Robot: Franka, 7 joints.
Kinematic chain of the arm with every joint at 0, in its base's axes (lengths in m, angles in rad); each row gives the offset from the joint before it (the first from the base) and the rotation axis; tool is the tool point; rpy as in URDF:
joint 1: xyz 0 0 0.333 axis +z
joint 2: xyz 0 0 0 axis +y
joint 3: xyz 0 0 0.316 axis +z
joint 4: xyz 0.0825 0 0 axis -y
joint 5: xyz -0.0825 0 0.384 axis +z
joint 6: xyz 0 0 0 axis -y
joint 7: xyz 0.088 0 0 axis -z
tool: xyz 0 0 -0.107 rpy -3.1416 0 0
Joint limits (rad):
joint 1: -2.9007..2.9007
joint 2: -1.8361..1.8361
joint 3: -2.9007..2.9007
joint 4: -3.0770..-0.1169
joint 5: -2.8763..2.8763
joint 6: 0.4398..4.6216
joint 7: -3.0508..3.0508
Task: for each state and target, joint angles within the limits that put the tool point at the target. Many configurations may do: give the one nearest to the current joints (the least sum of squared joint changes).
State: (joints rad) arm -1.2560 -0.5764 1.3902 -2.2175 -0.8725 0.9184 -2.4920
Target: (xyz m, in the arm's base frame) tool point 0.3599 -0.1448 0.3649
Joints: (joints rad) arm -1.4448 -0.1604 1.3179 -2.3896 -0.8806 1.2234 -2.4920
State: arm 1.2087 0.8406 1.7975 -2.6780 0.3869 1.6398 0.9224
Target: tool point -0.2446 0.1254 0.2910
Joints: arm 0.7253 0.8226 1.5838 -2.6721 0.2829 1.3898 0.9224
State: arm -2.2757 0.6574 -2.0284 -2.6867 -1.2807 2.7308 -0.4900
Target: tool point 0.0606 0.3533 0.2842
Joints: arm -2.6245 0.4997 -2.2066 -2.8291 -1.2773 2.6265 -0.4900
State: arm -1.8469 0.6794 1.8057 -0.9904 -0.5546 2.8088 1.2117
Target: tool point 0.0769 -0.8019 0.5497
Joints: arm -2.0434 1.2291 1.4683 -0.9518 -0.5238 2.7635 1.2117
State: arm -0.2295 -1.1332 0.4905 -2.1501 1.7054 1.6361 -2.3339
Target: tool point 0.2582 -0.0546 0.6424
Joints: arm -0.5547 -1.0809 -0.0035 -2.6477 1.6056 1.7367 -2.3339
